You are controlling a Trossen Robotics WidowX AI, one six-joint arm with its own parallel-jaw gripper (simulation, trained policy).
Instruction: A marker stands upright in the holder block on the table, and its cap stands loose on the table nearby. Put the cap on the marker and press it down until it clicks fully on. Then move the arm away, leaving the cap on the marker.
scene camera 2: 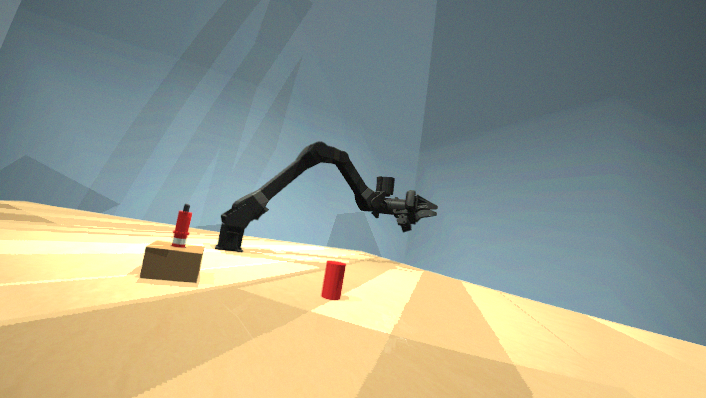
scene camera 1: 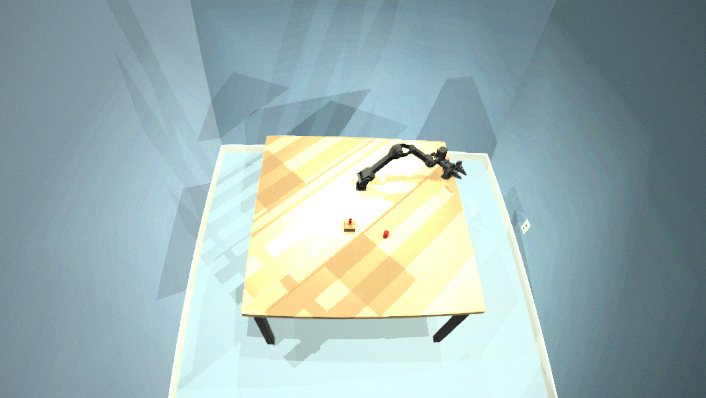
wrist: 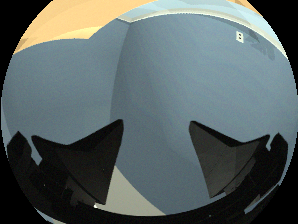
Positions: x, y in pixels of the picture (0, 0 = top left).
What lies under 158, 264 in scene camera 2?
A brown holder block.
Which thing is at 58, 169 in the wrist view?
The gripper.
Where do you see a red cap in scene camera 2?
334, 271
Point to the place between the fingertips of the gripper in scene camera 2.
437, 210
